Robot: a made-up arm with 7 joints.
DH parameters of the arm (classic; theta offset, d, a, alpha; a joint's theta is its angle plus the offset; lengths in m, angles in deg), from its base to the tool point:
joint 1: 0 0.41 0 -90
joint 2: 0 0 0 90
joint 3: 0 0.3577 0.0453 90
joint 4: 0 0 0.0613 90
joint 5: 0 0.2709 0 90
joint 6: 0 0 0.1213 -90
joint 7: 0 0.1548 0 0
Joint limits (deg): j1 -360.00..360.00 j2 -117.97..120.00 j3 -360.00..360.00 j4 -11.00..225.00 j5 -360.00..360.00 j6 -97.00..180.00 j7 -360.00..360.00
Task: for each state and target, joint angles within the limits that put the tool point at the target. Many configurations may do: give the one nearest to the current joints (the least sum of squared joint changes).
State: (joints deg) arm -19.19 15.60 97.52 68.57 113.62 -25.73 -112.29
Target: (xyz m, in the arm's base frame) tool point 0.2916 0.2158 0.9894
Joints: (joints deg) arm -26.90 -4.89 84.00 115.04 90.52 -25.52 -112.29
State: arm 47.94 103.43 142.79 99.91 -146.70 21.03 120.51
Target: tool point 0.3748 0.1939 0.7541
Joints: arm 24.03 111.23 169.23 82.08 -144.88 3.36 120.51
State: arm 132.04 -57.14 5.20 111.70 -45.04 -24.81 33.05
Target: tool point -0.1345 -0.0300 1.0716
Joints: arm 127.45 -34.85 -1.05 88.09 -52.12 -20.75 33.05
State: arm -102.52 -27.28 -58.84 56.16 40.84 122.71 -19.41
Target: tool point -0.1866 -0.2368 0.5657
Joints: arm -97.12 -6.73 -54.55 58.26 45.06 111.33 -19.41
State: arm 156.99 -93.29 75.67 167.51 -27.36 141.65 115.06
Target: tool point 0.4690 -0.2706 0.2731
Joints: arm 167.45 -115.61 79.97 170.43 -23.19 153.36 115.06
